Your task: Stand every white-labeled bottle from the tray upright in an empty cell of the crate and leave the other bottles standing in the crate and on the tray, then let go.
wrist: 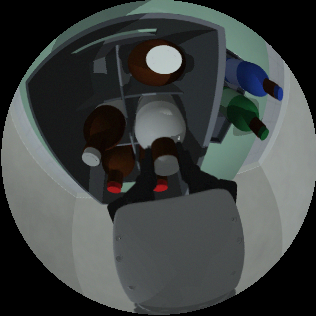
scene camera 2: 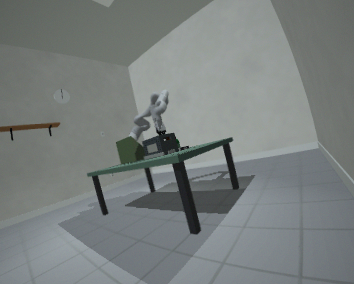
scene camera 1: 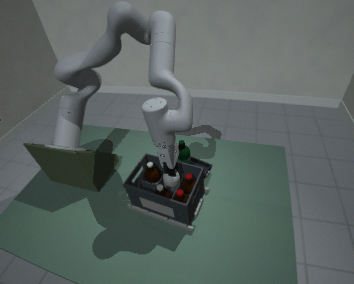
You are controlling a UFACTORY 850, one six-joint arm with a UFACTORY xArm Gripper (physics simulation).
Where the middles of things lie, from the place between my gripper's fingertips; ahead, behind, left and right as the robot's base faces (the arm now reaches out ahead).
Now: hand 18 cm to the right of the green bottle (wrist: 239, 110), 7 cm above it and 1 cm short of it. From my hand the other things lie so: blue bottle (wrist: 249, 76): 21 cm to the left, 8 cm behind, 7 cm below.
